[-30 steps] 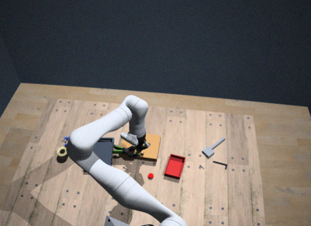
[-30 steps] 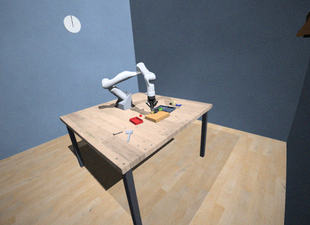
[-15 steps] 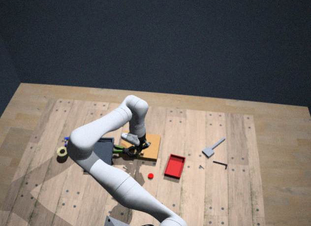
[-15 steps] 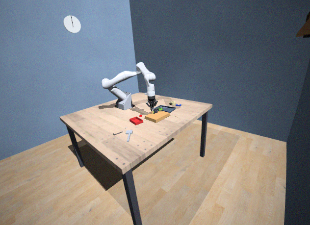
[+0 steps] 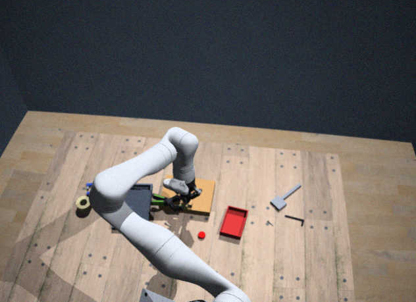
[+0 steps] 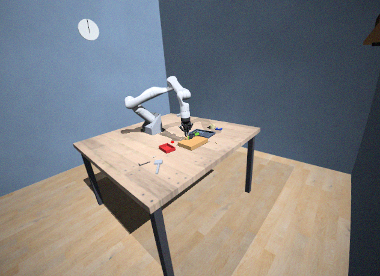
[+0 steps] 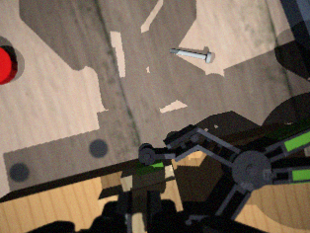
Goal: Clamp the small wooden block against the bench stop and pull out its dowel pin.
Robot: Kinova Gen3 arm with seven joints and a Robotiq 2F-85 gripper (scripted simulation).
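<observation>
My gripper is now 20 mm above the dowel pin. Also, from my hand: bench board: 60 mm below, 60 mm ahead, 10 mm to the left; wooden block: 40 mm below; red disc: 100 mm behind, 80 mm to the right, 70 mm below.
</observation>
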